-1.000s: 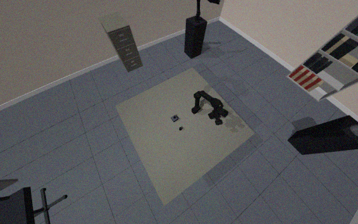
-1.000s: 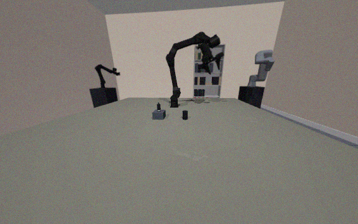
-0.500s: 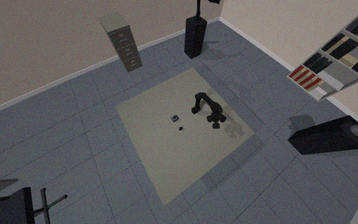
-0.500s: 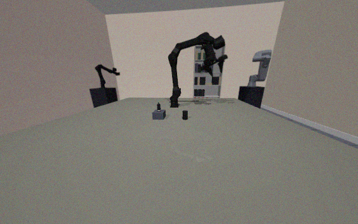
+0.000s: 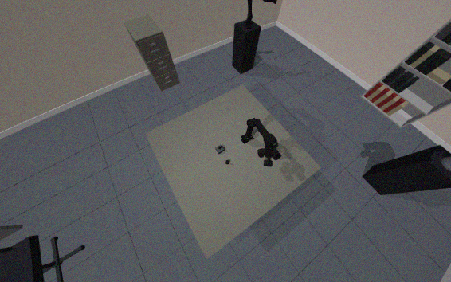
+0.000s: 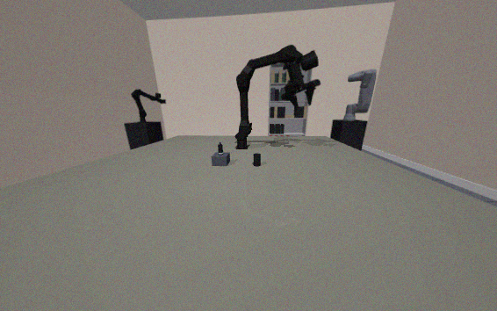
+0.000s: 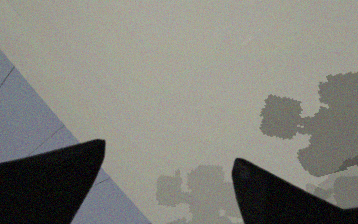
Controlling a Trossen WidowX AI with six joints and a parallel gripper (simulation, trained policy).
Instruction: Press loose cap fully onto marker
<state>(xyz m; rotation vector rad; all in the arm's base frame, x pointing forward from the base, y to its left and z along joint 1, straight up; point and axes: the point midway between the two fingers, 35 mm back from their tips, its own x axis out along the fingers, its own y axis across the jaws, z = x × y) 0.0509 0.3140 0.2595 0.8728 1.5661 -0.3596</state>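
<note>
Now: the dark cap 24 cm ahead of my gripper tip, 22 cm to the right of it and 20 cm below it. From my gripper tip the other things lie so: grey holder block (38 cm to the right, 23 cm ahead, 21 cm below); dark marker (38 cm to the right, 23 cm ahead, 16 cm below).
</note>
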